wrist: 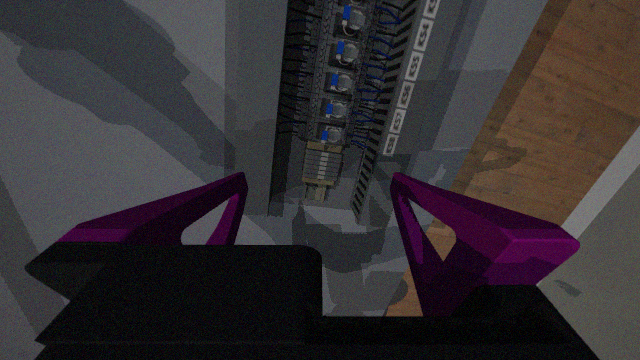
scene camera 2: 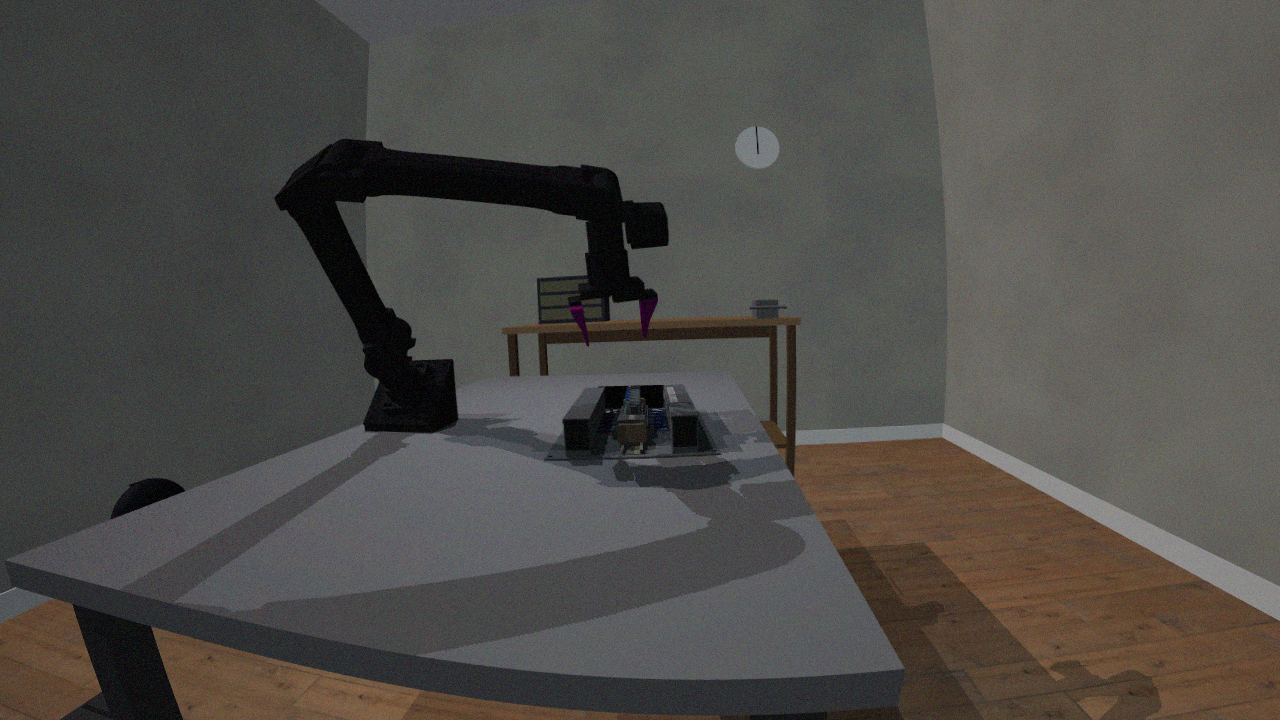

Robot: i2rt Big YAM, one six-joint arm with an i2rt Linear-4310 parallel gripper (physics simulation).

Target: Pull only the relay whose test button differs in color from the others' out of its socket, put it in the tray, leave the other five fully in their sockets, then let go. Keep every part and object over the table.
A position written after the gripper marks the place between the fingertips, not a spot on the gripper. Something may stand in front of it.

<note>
In view: the gripper [scene camera 2: 616,341] and a relay [wrist: 337,81].
The gripper also shows in the wrist view [wrist: 319,180].
</note>
